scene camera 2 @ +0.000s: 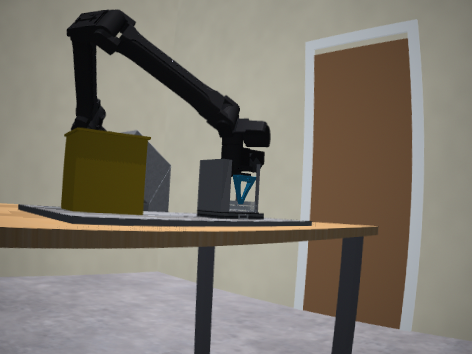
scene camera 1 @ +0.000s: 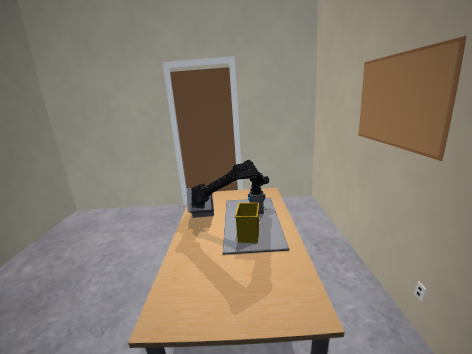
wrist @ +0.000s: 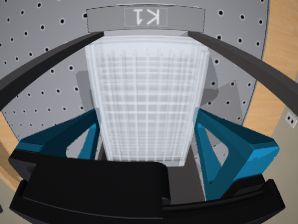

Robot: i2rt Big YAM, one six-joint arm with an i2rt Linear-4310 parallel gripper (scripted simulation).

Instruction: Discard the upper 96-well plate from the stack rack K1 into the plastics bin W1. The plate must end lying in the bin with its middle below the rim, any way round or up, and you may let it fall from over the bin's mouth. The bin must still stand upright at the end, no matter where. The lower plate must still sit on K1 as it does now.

Labels:
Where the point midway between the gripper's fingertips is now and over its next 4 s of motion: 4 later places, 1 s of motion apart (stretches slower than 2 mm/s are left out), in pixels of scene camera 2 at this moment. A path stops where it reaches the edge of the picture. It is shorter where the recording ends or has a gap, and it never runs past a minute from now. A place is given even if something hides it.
My gripper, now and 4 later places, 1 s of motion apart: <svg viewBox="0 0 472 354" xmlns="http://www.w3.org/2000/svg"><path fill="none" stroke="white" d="M229 203L229 189L230 172L230 157L230 140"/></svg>

